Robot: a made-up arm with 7 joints. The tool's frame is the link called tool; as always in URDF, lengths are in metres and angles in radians.
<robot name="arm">
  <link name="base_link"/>
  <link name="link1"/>
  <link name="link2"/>
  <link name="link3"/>
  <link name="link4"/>
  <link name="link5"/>
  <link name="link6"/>
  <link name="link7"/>
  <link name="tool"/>
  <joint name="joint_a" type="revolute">
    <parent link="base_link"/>
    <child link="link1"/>
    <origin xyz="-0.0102 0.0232 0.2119" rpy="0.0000 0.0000 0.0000"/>
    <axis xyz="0 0 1"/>
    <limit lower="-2.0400" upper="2.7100" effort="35" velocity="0.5"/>
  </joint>
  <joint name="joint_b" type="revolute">
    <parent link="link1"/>
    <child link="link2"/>
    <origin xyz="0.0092 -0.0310 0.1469" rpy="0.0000 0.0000 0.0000"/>
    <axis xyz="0 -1 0"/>
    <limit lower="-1.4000" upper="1.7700" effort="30" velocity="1"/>
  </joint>
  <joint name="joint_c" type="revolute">
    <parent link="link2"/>
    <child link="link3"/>
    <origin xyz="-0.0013 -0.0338 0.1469" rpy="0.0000 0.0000 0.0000"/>
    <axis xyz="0 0 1"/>
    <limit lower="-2.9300" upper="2.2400" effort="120" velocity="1.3"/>
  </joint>
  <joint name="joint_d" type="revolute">
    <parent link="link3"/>
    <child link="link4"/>
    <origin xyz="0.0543 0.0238 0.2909" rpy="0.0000 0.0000 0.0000"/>
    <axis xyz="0 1 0"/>
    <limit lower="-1.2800" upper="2.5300" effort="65" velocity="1.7"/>
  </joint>
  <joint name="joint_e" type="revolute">
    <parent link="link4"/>
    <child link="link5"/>
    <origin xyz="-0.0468 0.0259 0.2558" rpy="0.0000 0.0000 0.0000"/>
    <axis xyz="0 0 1"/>
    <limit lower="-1.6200" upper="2.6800" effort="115" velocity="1.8"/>
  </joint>
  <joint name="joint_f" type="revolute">
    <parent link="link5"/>
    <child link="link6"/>
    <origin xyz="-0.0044 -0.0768 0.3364" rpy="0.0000 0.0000 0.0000"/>
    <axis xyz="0 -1 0"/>
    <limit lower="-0.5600" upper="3.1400" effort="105" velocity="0.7"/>
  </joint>
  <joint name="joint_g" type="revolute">
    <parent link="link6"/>
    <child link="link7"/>
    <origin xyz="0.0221 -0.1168 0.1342" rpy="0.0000 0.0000 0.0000"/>
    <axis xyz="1 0 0"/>
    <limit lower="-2.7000" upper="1.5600" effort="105" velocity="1.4"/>
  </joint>
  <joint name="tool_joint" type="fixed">
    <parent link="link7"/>
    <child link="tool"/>
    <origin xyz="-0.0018 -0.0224 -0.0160" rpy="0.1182 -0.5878 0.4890"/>
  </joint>
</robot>
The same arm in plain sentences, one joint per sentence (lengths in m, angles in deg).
The arm has seven revolute joints in a row. What follows holds with every joint at zero, and every direction is one of the base frame's. The first joint sits 0.0102 m along -x and 0.0232 m along +y and 0.2119 m along +z from the base frame's origin and turns about +z, from -116.88 to 155.27 deg. The second joint sits 0.0092 m along +x and 0.0310 m along -y and 0.1469 m along +z from the first joint and turns about -y, from -80.21 to 101.41 deg. The third joint sits 0.0013 m along -x and 0.0338 m along -y and 0.1469 m along +z from the second joint and turns about +z, from -167.88 to 128.34 deg. The fourth joint sits 0.0543 m along +x and 0.0238 m along +y and 0.2909 m along +z from the third joint and turns about +y, from -73.34 to 144.96 deg. The fifth joint sits 0.0468 m along -x and 0.0259 m along +y and 0.2558 m along +z from the fourth joint and turns about +z, from -92.82 to 153.55 deg. The sixth joint sits 0.0044 m along -x and 0.0768 m along -y and 0.3364 m along +z from the fifth joint and turns about -y, from -32.09 to 179.91 deg. The seventh joint sits 0.0221 m along +x and 0.1168 m along -y and 0.1342 m along +z from the sixth joint and turns about +x, from -154.70 to 89.38 deg. The tool frame, which is the frame that the pose is given for, sits 0.0018 m along -x and 0.0224 m along -y and 0.0160 m along -z from the seventh joint; its axes are the base frame's turned by roll 6.77, pitch -33.68 and yaw 28.02 deg (as in URDF: about the fixed x, then y, then z).
